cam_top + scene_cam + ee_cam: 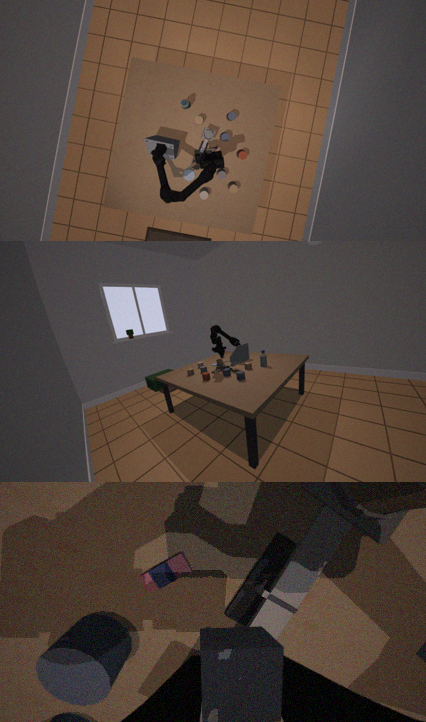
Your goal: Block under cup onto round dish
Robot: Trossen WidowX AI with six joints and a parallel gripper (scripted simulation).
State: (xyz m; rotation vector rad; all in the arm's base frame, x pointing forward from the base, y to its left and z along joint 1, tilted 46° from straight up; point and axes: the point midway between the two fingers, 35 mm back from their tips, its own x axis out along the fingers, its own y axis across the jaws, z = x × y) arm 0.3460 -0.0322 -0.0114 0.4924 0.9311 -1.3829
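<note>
The round dish is 240 mm to the right of my gripper tip, 140 mm below it and 140 mm behind it. Round my gripper tip: grey lump: 240 mm to the left, 140 mm below, 120 mm behind; grey cup: 180 mm to the right, 140 mm ahead, 110 mm below; balance: 110 mm below, 50 mm behind, 10 mm to the left.
</note>
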